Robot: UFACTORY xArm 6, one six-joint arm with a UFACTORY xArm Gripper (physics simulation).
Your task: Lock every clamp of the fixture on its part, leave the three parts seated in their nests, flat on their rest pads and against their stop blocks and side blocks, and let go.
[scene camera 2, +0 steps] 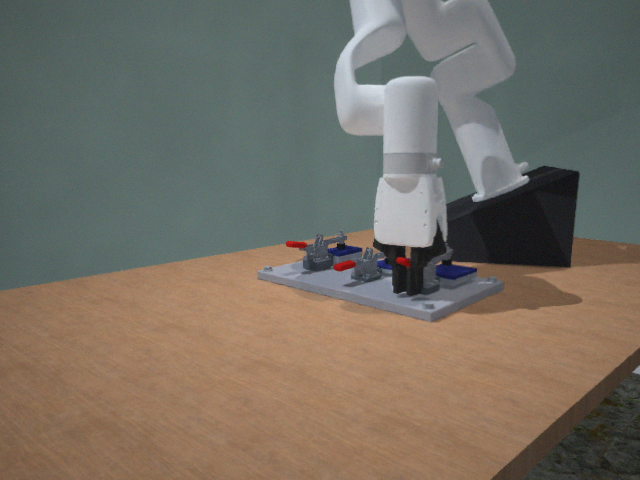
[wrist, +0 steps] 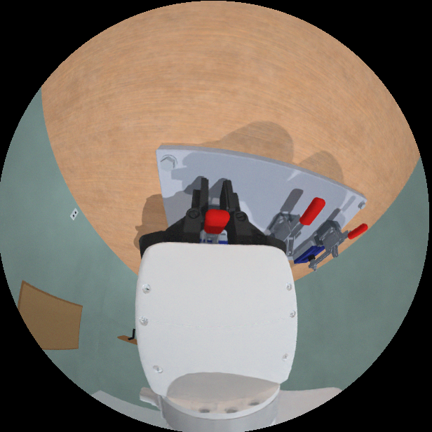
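Pixels of known places: gripper, fingertip midpoint: point(scene camera 2: 407, 293); arm's base, origin of the base link: point(scene camera 2: 500, 190).
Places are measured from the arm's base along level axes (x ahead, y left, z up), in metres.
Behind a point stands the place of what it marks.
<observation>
My gripper point(scene camera 2: 406, 290) @(z -0.115, x 0.494, y 0.189 m) point(wrist: 214, 188) points down over the near end of the fixture plate point(scene camera 2: 320, 285) @(z -0.122, x 0.557, y 0.061 m) point(wrist: 250, 175), its fingers close together around the near clamp's red handle point(scene camera 2: 403, 261) @(z -0.064, x 0.513, y 0.197 m) point(wrist: 216, 221). The fingers partly hide that clamp. The middle clamp's red handle point(scene camera 2: 344, 265) @(z -0.087, x 0.533, y 0.090 m) point(wrist: 312, 211) slopes slightly down outward. The far clamp's red handle point(scene camera 2: 296, 243) @(z -0.066, x 0.548, y -0.018 m) point(wrist: 358, 231) lies almost level. The far clamp's arm reaches over a blue-topped part point(scene camera 2: 345, 251) @(z -0.096, x 0.427, y -0.030 m) point(wrist: 308, 254). The near blue part point(scene camera 2: 455, 271) @(z -0.100, x 0.373, y 0.180 m) looks flat. The middle blue part point(scene camera 2: 384, 265) @(z -0.105, x 0.421, y 0.066 m) is mostly hidden. Seating against the blocks cannot be made out.
The plate lies on the wooden table point(scene camera 2: 206, 361) @(z -0.136, x 0.825, y 0.202 m) point(wrist: 215, 75), with bolt heads at its corners. The robot's black wedge-shaped base point(scene camera 2: 522, 227) @(z -0.060, x 0.092, y 0.117 m) stands behind the plate. The middle and far clamps stand beside the gripper, at the right in the wrist view. The table edge runs along the right.
</observation>
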